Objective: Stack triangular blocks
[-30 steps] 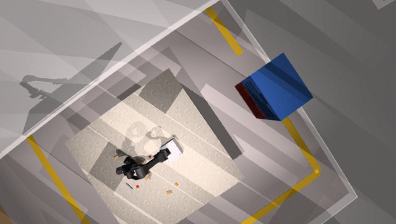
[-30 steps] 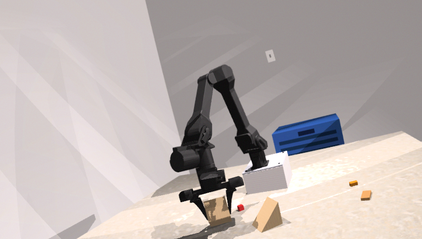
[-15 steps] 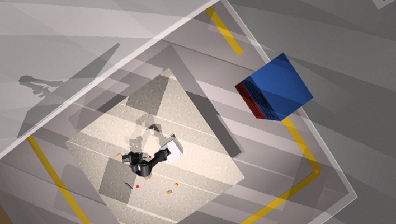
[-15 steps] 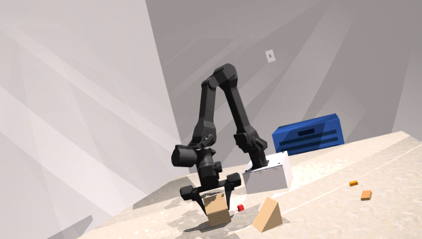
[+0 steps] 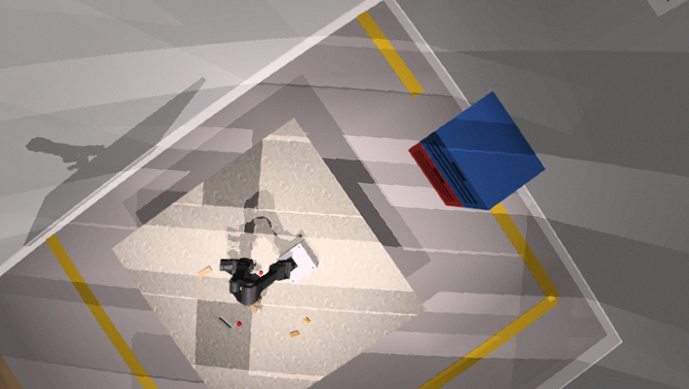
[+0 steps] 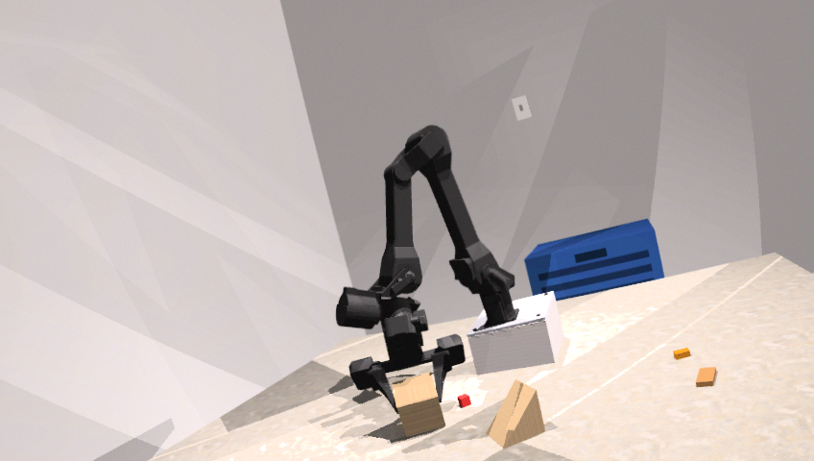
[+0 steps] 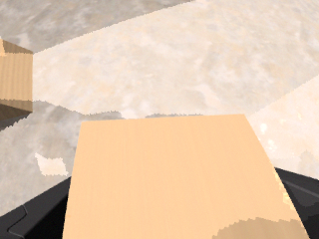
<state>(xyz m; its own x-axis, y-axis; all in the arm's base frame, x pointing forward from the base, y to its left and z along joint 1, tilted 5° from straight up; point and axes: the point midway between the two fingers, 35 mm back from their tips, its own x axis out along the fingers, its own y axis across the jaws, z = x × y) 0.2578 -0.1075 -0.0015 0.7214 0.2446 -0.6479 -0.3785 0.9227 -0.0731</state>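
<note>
My gripper tip is 1 cm below the lighter block. Round my gripper tip: red cube: 9 cm behind, 4 cm to the left, 4 cm below.
</note>
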